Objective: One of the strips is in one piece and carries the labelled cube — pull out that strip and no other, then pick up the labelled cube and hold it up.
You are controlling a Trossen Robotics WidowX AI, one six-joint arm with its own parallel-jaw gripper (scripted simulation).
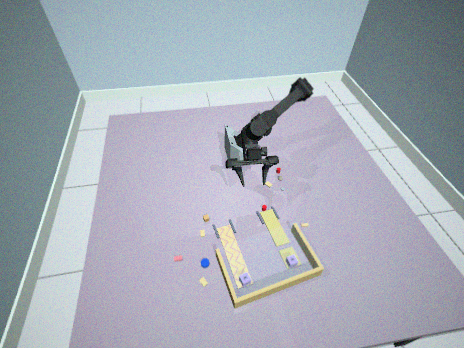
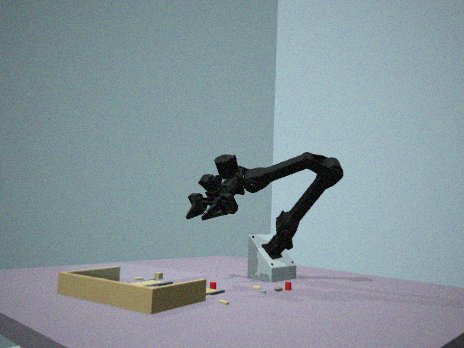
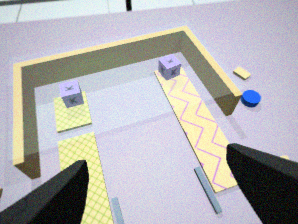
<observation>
My gripper shows in image 1, in image 2 and in image 3 (158,160). The same spot on my gripper: (image 1: 252,154) is (image 2: 202,177). The same spot on a tan three-walled tray: (image 2: 147,289) is (image 1: 319,271).
</observation>
